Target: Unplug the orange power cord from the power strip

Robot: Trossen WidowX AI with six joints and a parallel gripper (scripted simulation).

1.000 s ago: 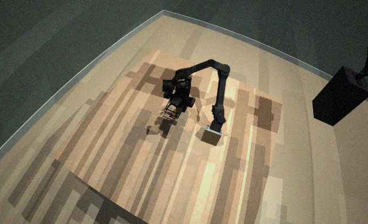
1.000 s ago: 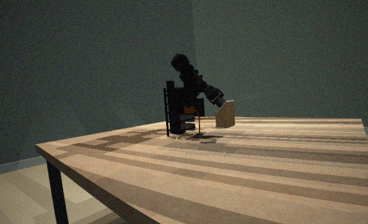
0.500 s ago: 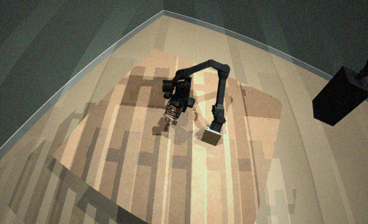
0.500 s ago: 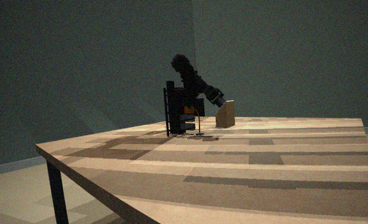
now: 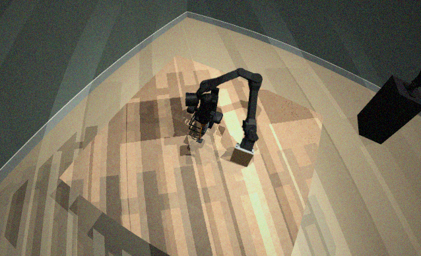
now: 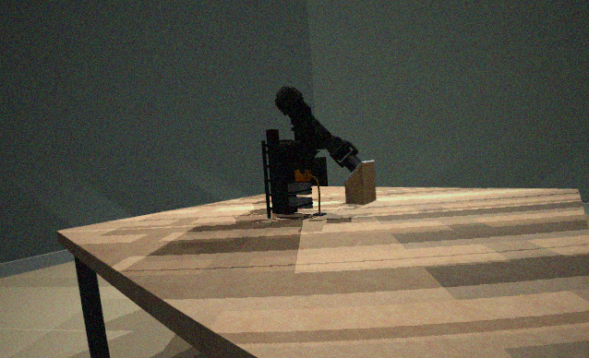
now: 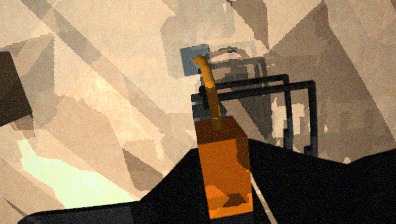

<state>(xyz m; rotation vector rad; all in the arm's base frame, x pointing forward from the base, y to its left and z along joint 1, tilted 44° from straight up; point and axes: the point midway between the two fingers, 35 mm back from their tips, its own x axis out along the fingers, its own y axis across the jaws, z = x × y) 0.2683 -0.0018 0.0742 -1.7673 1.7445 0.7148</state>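
Right now the orange plug is 30 mm to the right of my gripper tip.
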